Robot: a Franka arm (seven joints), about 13 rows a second.
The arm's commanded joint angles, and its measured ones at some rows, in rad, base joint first. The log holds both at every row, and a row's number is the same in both.
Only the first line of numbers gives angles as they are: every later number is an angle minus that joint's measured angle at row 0.
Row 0, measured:
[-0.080 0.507 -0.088 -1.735 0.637 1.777 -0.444]
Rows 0 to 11, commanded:
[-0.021 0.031 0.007 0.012 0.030 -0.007 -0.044]
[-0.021 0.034 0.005 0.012 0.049 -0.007 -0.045]
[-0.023 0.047 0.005 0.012 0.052 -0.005 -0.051]
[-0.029 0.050 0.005 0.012 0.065 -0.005 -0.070]
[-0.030 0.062 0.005 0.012 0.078 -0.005 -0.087]
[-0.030 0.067 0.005 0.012 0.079 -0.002 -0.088]
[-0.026 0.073 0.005 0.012 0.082 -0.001 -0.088]
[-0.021 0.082 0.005 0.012 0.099 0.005 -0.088]
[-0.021 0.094 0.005 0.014 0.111 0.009 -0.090]
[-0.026 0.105 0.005 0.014 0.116 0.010 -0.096]
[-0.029 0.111 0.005 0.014 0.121 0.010 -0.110]
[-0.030 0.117 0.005 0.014 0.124 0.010 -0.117]
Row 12, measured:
[-0.024 0.078 -0.003 0.002 0.088 0.010 -0.079]
